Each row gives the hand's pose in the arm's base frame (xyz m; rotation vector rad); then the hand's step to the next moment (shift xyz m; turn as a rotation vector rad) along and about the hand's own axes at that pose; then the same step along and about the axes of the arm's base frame.
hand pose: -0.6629 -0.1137 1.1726 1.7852 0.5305 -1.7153
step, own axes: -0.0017 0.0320 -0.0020 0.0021 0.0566 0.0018
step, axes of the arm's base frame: 0.0224 -0.0222 0.0063 0.0360 -0.0433 0.0062
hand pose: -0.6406 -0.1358 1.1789 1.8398 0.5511 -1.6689
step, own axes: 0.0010 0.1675 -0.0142 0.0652 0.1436 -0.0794
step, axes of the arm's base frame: 0.1204 -0.1148 0.0242 0.1615 -0.0589 -0.0401
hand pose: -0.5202 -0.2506 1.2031 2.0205 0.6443 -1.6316
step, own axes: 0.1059 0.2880 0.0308 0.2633 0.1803 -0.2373
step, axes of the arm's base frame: 0.1742 -0.2373 -0.0920 0.3417 0.0237 -0.2021
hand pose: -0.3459 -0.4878 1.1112 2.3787 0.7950 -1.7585
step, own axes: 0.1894 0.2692 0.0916 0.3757 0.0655 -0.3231
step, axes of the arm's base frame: 0.0801 -0.1973 -0.2672 0.3883 0.1936 -0.2482
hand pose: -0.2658 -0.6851 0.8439 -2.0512 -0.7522 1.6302
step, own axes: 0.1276 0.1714 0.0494 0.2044 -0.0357 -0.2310
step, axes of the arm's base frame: 0.0003 -0.0509 -0.2133 0.2538 0.1609 -0.0781
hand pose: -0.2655 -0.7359 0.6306 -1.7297 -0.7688 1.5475
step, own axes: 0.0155 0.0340 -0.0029 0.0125 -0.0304 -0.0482
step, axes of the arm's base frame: 0.0043 -0.0080 -0.0364 0.0497 0.0231 0.0200
